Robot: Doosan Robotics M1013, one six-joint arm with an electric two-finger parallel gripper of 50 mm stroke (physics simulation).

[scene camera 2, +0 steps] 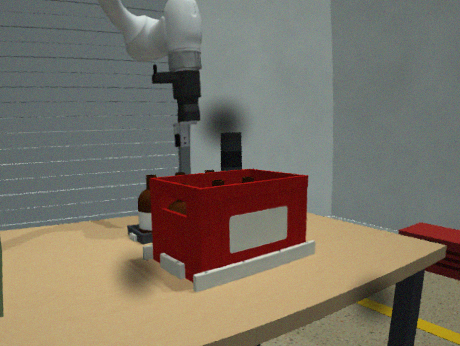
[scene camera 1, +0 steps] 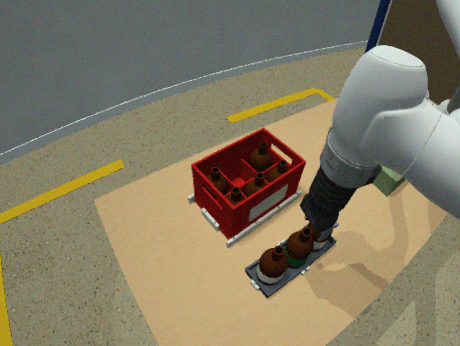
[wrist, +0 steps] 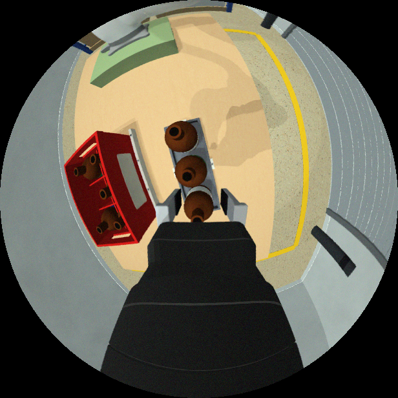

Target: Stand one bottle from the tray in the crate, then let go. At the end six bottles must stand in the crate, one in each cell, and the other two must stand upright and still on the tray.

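Frame: origin at the arm's base, x up, y ahead, z left, level; metres.
Seen in the pictures: gripper, fingertip midpoint: (scene camera 2: 182,146) (scene camera 1: 315,228).
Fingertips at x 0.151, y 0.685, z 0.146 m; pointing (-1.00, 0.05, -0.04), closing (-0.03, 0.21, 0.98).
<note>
Offsets run from my fingertips to a thing's top centre. Level surfaces: height alone.
The red crate {dx -0.052, dy -0.032, dz -0.273 m} (scene camera 1: 215,215) (scene camera 2: 175,240) (wrist: 146,220) holds several brown bottles. The far-row middle cell shows its red floor. The dark tray {dx -0.202, dy -0.018, dz -0.024 m} (scene camera 1: 268,291) (scene camera 2: 145,237) (wrist: 201,132) bears three upright bottles: a white-labelled one {dx -0.068, dy +0.070, dz -0.025 m} (scene camera 1: 272,264) (wrist: 198,204), a green-labelled one {dx -0.068, dy -0.019, dz -0.022 m} (scene camera 1: 299,245) (wrist: 192,169) in the middle, and another white-labelled one {dx -0.068, dy -0.103, dz -0.026 m} (scene camera 1: 320,244) (scene camera 2: 145,204) (wrist: 182,137) at the green block's end, partly hidden by the gripper in scene camera 1. My gripper (scene camera 1: 321,226) (scene camera 2: 182,144) (wrist: 200,196) is open and empty, above the bottles' tops. In the wrist view the end bottle shows between the fingers.
Light strips (scene camera 1: 265,220) (scene camera 2: 255,265) (wrist: 146,167) lie around the crate's base on the wooden table {dx -0.227 m} (scene camera 1: 175,260) (scene camera 2: 90,295) (wrist: 150,100). A green block (scene camera 1: 388,180) (wrist: 135,59) stands near the arm's base. The crate's walls rise beside the tray.
</note>
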